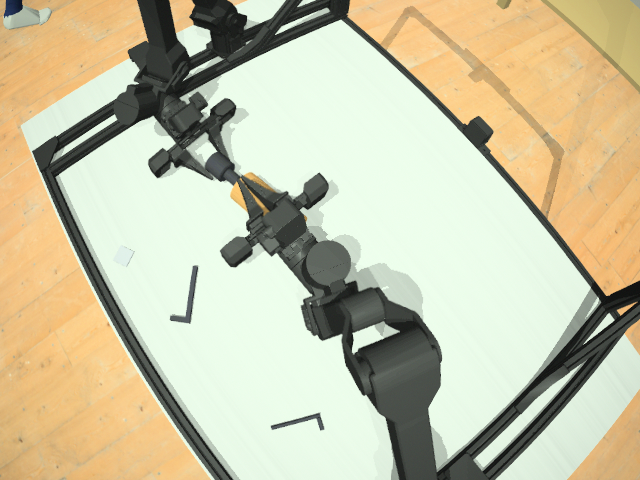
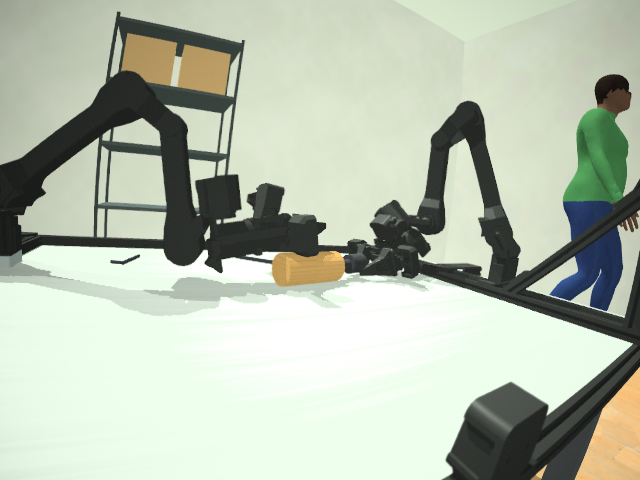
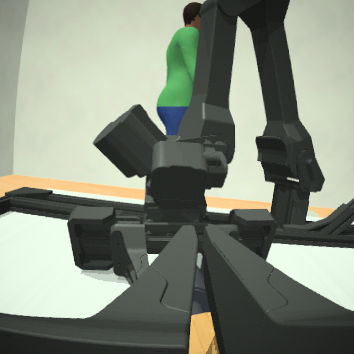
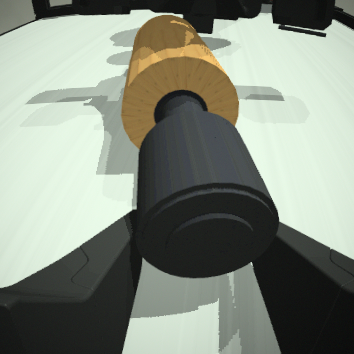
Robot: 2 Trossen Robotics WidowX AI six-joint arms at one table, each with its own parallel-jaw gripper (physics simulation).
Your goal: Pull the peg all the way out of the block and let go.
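Frame: origin at the left arm's base, x ahead, y left, z up, level; centimetres.
Seen in the pictures: left gripper, fingertip midpoint: [image 1: 239, 178] [image 2: 324, 225] [image 3: 197, 237]; right gripper, fingertip midpoint: [image 1: 221, 172] [image 2: 352, 271] [image 4: 196, 222]; right arm's base, origin of the base link: [image 1: 225, 44] [image 2: 500, 284] [image 3: 285, 221].
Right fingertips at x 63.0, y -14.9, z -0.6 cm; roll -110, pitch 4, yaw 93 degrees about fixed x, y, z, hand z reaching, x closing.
A point is followed by its place in that frame.
An orange wooden block [image 1: 260, 184] @(x 54.8, y -17.4, z 3.3 cm) [image 2: 309, 270] @(x 49.9, y -19.4, z 1.2 cm) [image 3: 199, 333] @(x 56.2, y -14.9, z 3.6 cm) [image 4: 165, 49] @(x 56.5, y -16.3, z 3.7 cm) lies on its side on the white table. A dark peg [image 1: 218, 165] @(x 62.5, y -14.4, z 2.9 cm) [image 2: 354, 261] @(x 61.6, y -16.7, z 2.0 cm) [image 4: 200, 175] @(x 64.7, y -14.9, z 3.1 cm) sticks out of its end, with its thin shaft still in the hole. My right gripper [image 1: 222, 172] @(x 63.0, y -14.9, z -0.6 cm) [image 4: 196, 222] @(x 63.0, y -14.9, z -0.6 cm) is shut on the peg's thick head, low over the table. My left gripper [image 1: 241, 179] @(x 55.5, y -14.2, z 8.3 cm) [image 3: 197, 237] @(x 55.5, y -14.2, z 8.3 cm) is shut, with its fingers together over the top of the block and pointing toward the peg. It holds nothing.
Two dark L-shaped marks [image 1: 191, 291] @(x 49.3, y 2.0, z -1.1 cm) [image 1: 303, 420] @(x 22.3, y 1.9, z -1.3 cm) and a small white square [image 1: 124, 255] @(x 62.3, y 7.7, z -1.6 cm) lie on the table. A black frame rail [image 1: 409, 81] @(x 57.7, y -59.8, z -2.4 cm) edges it. A shelf rack [image 2: 234, 95] with cardboard boxes stands behind, and a person in green [image 3: 179, 70] is beyond the table.
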